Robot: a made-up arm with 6 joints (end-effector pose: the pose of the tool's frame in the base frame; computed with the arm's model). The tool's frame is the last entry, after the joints. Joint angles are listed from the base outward.
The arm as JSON. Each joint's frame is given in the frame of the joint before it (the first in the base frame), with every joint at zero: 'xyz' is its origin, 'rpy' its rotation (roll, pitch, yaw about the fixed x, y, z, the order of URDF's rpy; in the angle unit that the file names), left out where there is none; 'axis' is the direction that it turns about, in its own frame. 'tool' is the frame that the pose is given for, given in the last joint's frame.
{
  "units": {
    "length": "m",
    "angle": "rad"
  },
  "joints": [
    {
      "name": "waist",
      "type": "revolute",
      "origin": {
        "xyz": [
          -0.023,
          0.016,
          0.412
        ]
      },
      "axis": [
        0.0,
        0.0,
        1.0
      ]
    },
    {
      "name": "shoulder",
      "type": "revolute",
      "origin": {
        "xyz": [
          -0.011,
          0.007,
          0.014
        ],
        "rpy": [
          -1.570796,
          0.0,
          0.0
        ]
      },
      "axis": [
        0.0,
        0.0,
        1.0
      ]
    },
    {
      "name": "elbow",
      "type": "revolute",
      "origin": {
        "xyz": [
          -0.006,
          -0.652,
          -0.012
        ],
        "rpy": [
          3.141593,
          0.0,
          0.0
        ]
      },
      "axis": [
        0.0,
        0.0,
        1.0
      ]
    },
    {
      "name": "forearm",
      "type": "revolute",
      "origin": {
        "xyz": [
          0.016,
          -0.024,
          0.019
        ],
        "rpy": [
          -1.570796,
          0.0,
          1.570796
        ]
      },
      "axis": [
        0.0,
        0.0,
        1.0
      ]
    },
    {
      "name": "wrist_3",
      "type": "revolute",
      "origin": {
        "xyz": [
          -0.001,
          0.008,
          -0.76
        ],
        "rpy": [
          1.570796,
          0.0,
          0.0
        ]
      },
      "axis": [
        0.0,
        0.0,
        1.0
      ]
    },
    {
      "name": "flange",
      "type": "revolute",
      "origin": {
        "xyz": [
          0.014,
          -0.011,
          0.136
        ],
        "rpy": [
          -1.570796,
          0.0,
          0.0
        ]
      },
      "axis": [
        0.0,
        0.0,
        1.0
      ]
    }
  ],
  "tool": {
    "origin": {
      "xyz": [
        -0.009,
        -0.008,
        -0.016
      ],
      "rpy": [
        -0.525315,
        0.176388,
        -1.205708
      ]
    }
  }
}
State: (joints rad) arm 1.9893 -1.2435 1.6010 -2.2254 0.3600 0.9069
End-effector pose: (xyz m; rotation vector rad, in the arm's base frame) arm 0.4850 -1.2334 1.0051 -1.8583 -1.3284 -0.5547
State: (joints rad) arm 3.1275 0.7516 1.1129 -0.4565 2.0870 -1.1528
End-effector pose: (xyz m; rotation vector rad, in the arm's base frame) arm -1.1826 0.1760 1.1196 -1.2803 -2.2697 0.3215
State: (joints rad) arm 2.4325 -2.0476 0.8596 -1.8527 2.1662 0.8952
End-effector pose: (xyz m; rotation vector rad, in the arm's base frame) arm 0.9455 -0.8180 0.4531 -0.3473 -2.6985 1.3855
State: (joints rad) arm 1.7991 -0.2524 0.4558 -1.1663 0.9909 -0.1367
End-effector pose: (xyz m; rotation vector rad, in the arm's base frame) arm -0.0418 0.5337 1.4629 2.2791 1.1396 -0.7290
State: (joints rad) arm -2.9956 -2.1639 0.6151 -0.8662 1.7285 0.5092
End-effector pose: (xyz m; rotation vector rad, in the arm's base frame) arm 1.1647 0.3247 0.4340 -0.1258 -1.7453 2.1825
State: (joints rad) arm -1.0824 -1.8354 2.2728 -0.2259 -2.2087 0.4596
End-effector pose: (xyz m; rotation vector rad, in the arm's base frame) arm -0.6946 0.9534 -0.3349 0.8114 2.9742 0.3042
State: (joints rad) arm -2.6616 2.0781 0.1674 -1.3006 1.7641 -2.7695
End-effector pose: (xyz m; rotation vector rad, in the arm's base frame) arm -0.2245 -0.0029 -0.5505 0.0151 2.0689 -0.4268
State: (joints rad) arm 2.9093 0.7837 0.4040 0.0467 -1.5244 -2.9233
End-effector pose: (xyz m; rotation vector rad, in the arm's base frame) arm -1.1282 0.4248 0.5540 -0.1831 0.1527 -1.1714
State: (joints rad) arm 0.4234 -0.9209 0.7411 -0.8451 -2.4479 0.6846
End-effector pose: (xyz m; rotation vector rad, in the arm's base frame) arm -0.4000 -0.2594 1.5889 -0.0028 -0.5545 0.6454
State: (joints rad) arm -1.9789 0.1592 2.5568 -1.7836 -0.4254 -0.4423
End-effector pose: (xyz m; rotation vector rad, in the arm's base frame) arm 0.1487 0.3792 1.7242 0.8209 -1.4964 -0.2664
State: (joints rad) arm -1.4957 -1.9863 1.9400 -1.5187 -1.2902 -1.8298
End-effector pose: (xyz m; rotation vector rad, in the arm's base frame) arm -0.1235 1.2779 -0.3014 0.2222 -0.9532 -0.5089
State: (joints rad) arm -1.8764 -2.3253 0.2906 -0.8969 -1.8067 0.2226
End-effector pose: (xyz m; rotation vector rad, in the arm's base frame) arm 0.2181 1.0708 0.4942 -1.0151 -1.5705 -1.1837
